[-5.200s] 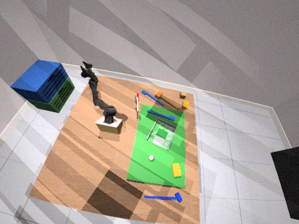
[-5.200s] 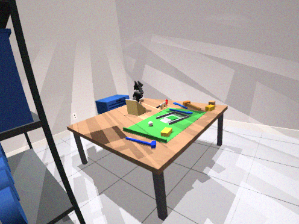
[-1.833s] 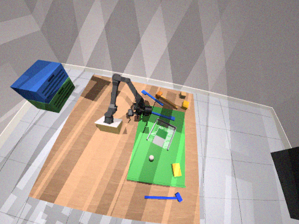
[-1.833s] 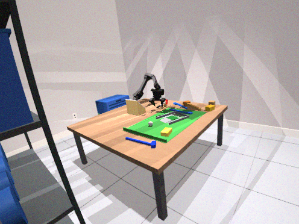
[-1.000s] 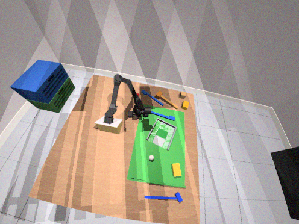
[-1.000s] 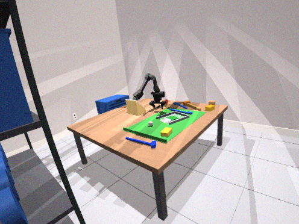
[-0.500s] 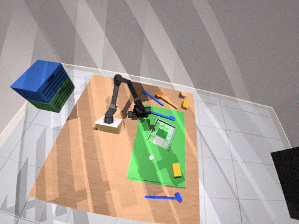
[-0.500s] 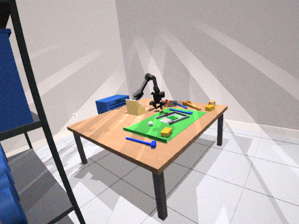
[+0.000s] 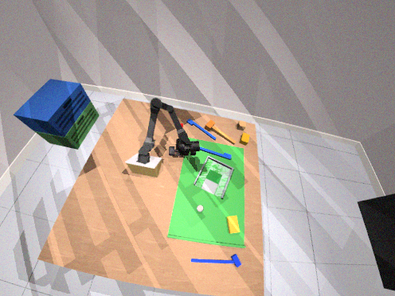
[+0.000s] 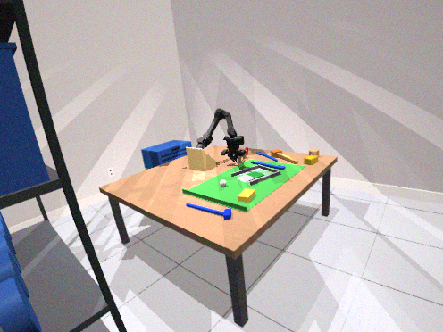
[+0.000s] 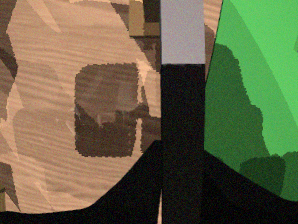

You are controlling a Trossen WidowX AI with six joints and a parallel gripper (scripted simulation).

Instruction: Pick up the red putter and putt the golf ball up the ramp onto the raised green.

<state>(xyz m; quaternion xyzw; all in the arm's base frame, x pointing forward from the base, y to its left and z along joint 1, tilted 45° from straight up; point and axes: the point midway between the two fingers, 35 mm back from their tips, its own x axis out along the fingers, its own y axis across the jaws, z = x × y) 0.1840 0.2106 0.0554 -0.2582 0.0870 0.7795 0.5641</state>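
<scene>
Right now the red putter is 4 cm behind my gripper tip, 10 cm to the left of it and 3 cm above it. Round my gripper tip: green mat: 28 cm ahead, 15 cm to the right, 3 cm below; yellow block: 47 cm ahead, 37 cm to the right, 1 cm below; white golf ball: 24 cm ahead, 33 cm to the right.
</scene>
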